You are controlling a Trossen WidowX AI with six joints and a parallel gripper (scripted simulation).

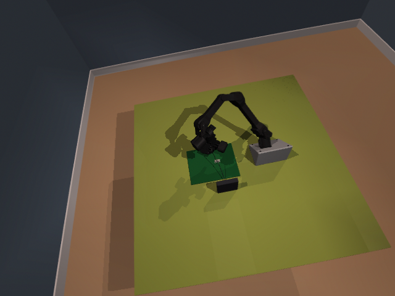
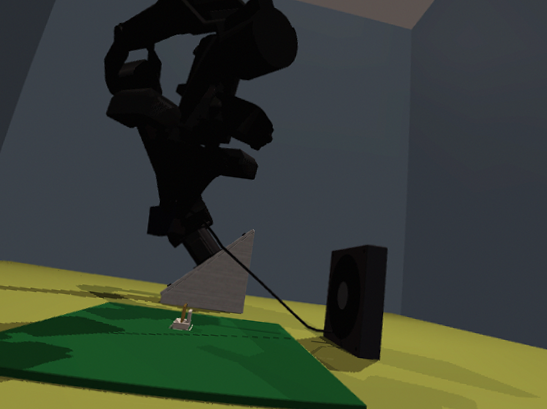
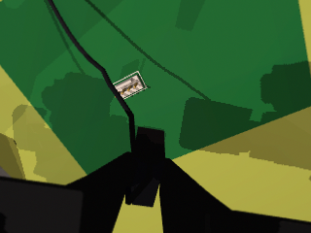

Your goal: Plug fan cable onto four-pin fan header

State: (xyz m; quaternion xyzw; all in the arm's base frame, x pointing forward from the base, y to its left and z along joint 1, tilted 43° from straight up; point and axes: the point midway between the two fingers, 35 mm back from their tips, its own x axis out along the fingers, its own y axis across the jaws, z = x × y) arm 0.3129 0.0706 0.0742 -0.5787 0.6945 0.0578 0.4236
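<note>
Right now my gripper tip is 10 mm short of the green board, 40 mm to the right of it and 130 mm above it. Round my gripper tip: black fan 60 mm behind, 220 mm to the left, 60 mm below; then white four-pin header 20 mm behind, 30 mm to the left, 120 mm below; then black plug 10 mm to the right, 10 mm below.
</note>
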